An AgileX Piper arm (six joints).
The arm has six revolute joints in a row. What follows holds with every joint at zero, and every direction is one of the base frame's. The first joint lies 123 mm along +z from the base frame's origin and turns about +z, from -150 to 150 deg. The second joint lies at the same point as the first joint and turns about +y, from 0 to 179.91 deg. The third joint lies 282.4 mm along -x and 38.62 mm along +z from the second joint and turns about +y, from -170 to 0 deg. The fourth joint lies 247.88 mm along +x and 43.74 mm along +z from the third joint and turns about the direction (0.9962, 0, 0.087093), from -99.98 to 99.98 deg. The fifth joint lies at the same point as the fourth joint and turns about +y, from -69.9 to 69.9 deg. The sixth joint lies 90.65 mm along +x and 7.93 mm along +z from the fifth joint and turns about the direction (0.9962, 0, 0.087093), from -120 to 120 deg. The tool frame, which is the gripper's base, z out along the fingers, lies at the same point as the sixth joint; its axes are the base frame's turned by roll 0, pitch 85.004 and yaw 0 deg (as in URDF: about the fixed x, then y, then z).
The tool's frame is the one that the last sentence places.
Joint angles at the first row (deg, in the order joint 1, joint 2, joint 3, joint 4, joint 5, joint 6):
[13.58, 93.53, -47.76, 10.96, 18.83, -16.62]
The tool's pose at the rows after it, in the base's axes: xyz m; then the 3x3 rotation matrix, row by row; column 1 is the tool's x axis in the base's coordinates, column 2 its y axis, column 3 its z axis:
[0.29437, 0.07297, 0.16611], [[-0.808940, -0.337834, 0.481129], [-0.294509, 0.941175, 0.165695], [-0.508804, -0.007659, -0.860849]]
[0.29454, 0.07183, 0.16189], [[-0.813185, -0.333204, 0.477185], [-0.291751, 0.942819, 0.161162], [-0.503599, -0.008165, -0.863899]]
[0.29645, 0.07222, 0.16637], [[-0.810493, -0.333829, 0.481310], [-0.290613, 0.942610, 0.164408], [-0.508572, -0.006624, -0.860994]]
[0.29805, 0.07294, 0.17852], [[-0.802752, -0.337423, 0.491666], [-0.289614, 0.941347, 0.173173], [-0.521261, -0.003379, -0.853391]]
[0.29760, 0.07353, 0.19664], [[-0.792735, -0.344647, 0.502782], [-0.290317, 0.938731, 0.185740], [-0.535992, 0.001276, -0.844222]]
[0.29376, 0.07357, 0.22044], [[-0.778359, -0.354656, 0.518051], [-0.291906, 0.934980, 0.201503], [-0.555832, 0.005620, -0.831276]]
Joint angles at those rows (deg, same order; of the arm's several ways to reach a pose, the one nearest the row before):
[13.01, 94.47, -45.85, 10.98, 16.20, -16.58]
[12.82, 95.09, -45.51, 11.00, 15.57, -16.58]
[12.77, 94.76, -46.31, 11.02, 16.40, -16.57]
[12.72, 93.34, -47.74, 11.04, 18.47, -16.56]
[12.67, 90.96, -49.52, 11.04, 21.74, -16.56]
[12.62, 87.58, -51.48, 11.03, 25.85, -16.56]

